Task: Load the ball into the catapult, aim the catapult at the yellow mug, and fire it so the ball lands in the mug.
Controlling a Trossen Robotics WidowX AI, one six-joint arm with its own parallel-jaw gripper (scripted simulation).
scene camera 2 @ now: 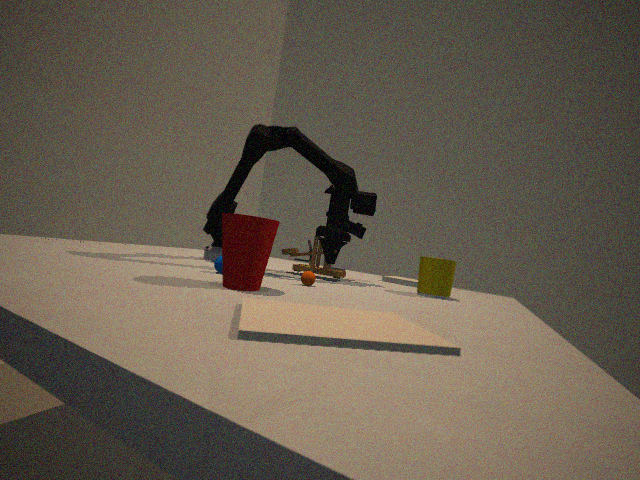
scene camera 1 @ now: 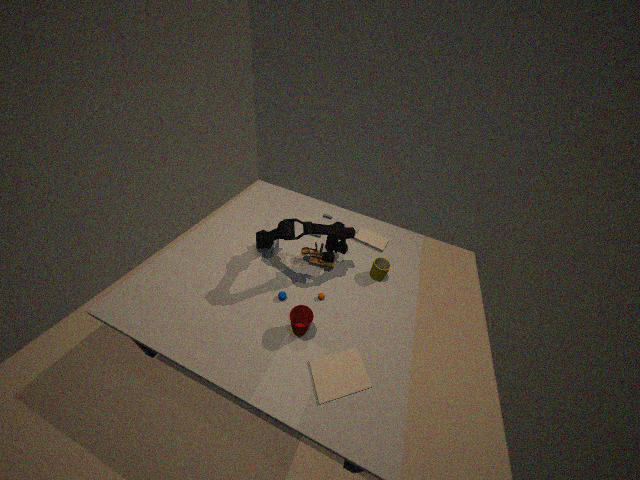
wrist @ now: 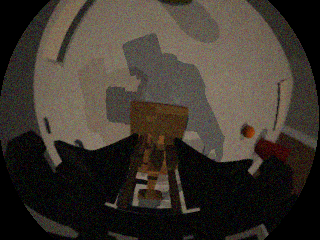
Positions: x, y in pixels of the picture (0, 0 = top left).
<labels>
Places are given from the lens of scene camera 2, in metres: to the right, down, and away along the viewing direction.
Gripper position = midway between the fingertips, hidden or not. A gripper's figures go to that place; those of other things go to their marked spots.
my gripper (scene camera 2: 330, 264): 0.03, 0.07, 0.92
wooden catapult (scene camera 2: 326, 270): 0.02, 0.08, 0.88
yellow mug (scene camera 2: 436, 276): 0.29, 0.09, 0.80
red cup (scene camera 2: 247, 241): -0.11, 0.00, 0.50
The marked spots on the yellow mug and the red cup are 0.51 m apart.
</labels>
